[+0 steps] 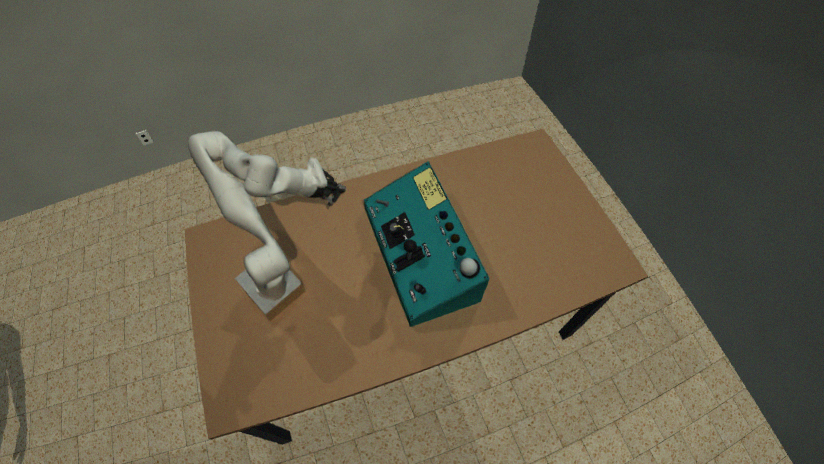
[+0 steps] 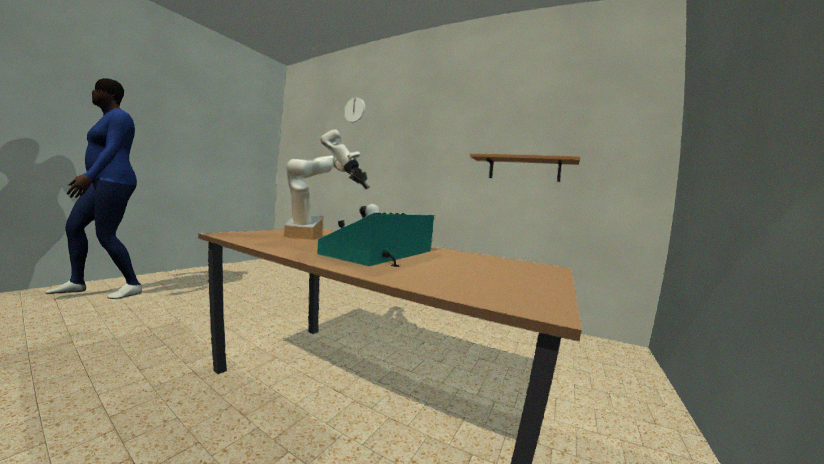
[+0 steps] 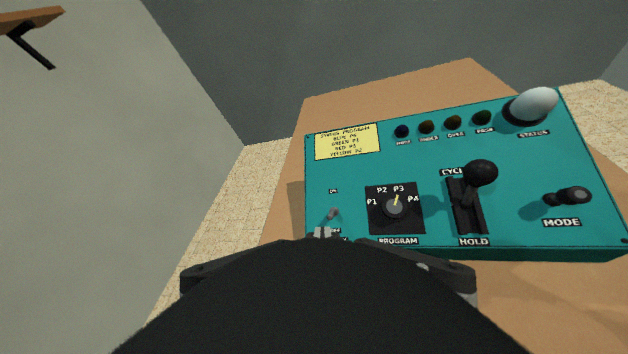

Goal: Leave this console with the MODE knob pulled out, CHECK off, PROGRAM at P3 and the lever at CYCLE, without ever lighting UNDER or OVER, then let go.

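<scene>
The teal console (image 1: 441, 276) (image 2: 357, 242) (image 3: 350, 175) stands on the table. My gripper (image 1: 337, 196) (image 2: 366, 186) (image 3: 322, 237) is shut and empty, raised beyond the console's CHECK end and touching nothing. The PROGRAM knob (image 1: 396, 229) (image 3: 394, 208) points at P3. The black lever ball (image 1: 409, 246) (image 3: 480, 173) is at the CYCLE end. The MODE knob (image 1: 420, 288) (image 3: 575, 195) stands off the panel on a narrow stem. The CHECK toggle (image 1: 382, 202) (image 3: 332, 213) shows between ON and OFF; its tilt is unclear. The UNDER lamp (image 3: 426, 126) and OVER lamp (image 3: 452, 122) look dark.
The MODE lamp (image 3: 401, 131) and PASS lamp (image 3: 481, 117) look dark. The STATUS dome (image 1: 469, 266) (image 2: 372, 209) (image 3: 534, 104) is whitish and the yellow card (image 1: 429, 189) (image 3: 347, 142) lists programs. A person (image 2: 110, 149) stands beyond the table (image 1: 553, 230) (image 2: 490, 282). A wall shelf (image 2: 524, 159) hangs behind.
</scene>
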